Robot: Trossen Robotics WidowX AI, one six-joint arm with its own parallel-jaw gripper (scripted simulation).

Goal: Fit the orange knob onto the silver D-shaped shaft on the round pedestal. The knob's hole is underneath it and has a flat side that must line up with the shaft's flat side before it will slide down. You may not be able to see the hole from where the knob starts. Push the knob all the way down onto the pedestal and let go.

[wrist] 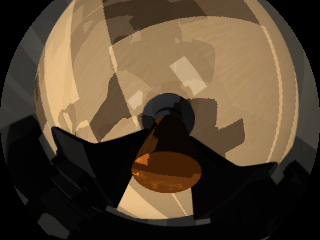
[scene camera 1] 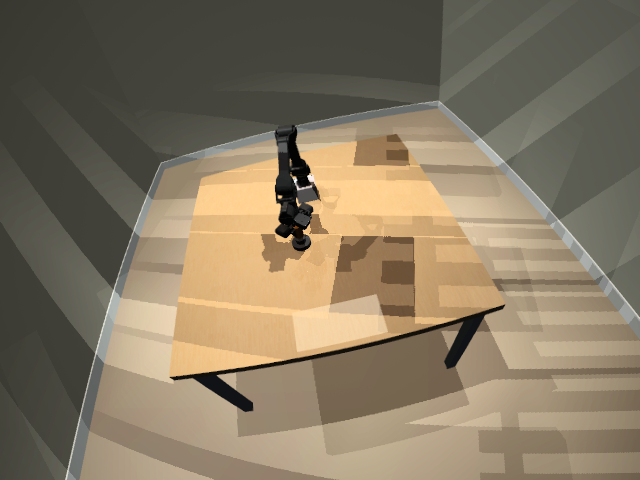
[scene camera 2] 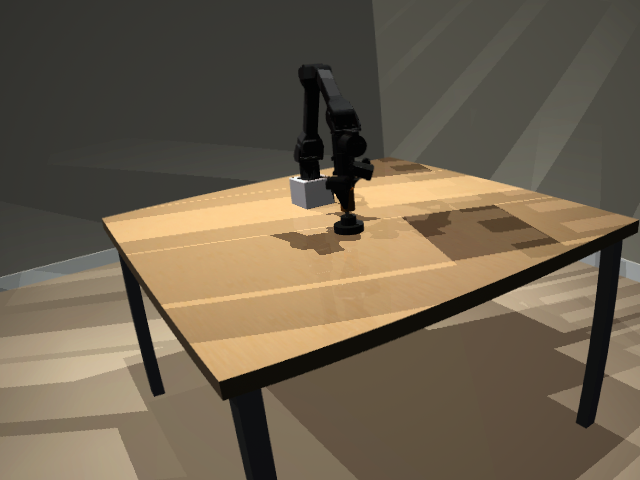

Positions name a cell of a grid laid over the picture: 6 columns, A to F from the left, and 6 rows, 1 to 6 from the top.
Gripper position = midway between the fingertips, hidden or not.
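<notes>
My gripper (scene camera 2: D3), (wrist: D4). Round pedestal (wrist: D3).
</notes>
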